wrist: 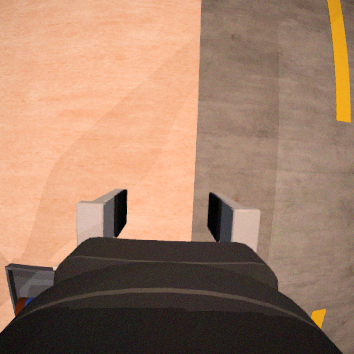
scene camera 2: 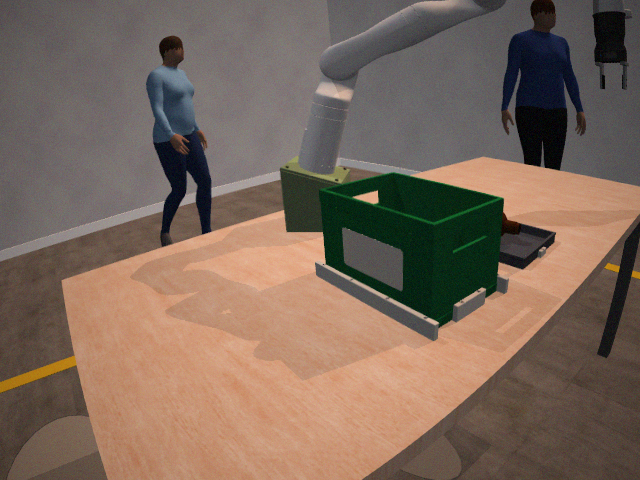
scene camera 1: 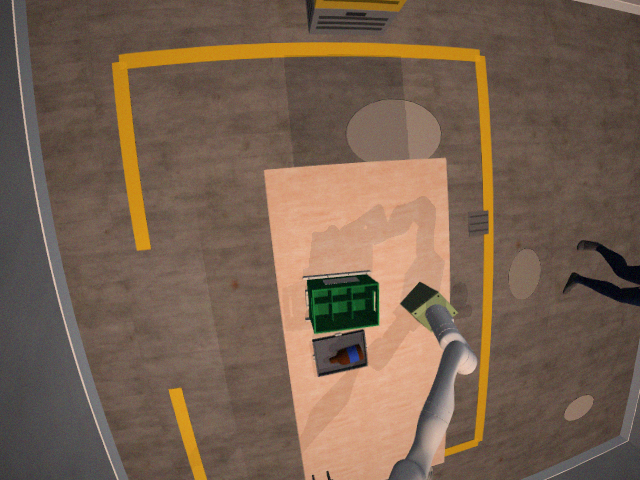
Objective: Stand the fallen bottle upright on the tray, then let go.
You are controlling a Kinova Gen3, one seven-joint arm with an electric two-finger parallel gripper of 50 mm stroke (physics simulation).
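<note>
A brown bottle with a blue label lies on its side in the dark grey tray. In scene camera 1 its neck points left. In the wrist view a sliver of the bottle and a corner of the tray show at the lower left, the rest hidden by the gripper body. My gripper is open and empty. It hangs high above the table's edge, well away from the bottle and beyond the tray's side opposite the green crate.
A green crate with compartments stands beside the tray, with low grey rails around its base. The arm's olive pedestal stands at the table. Two people stand beyond the table.
</note>
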